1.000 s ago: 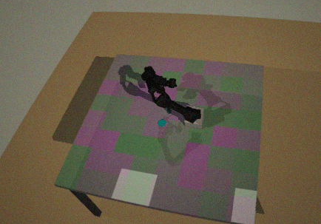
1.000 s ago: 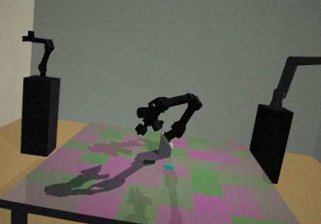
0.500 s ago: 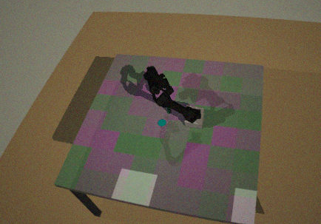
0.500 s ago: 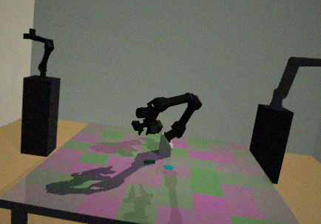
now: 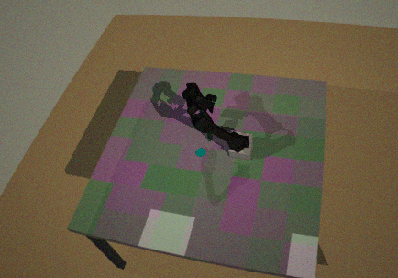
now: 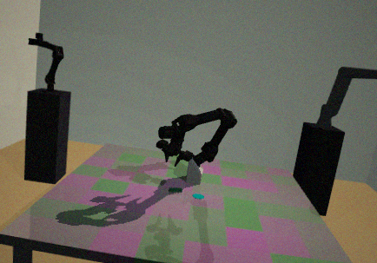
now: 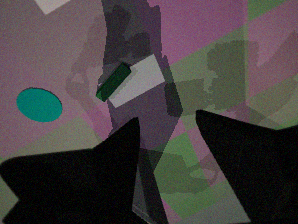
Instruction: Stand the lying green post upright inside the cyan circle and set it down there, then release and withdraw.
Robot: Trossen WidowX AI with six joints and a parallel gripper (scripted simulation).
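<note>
Now: the green post 10 mm ahead of my gripper tip, 40 mm to the left of it and 130 mm below it. Round my gripper tip: cyan circle 40 mm ahead, 160 mm to the left, 140 mm below.
</note>
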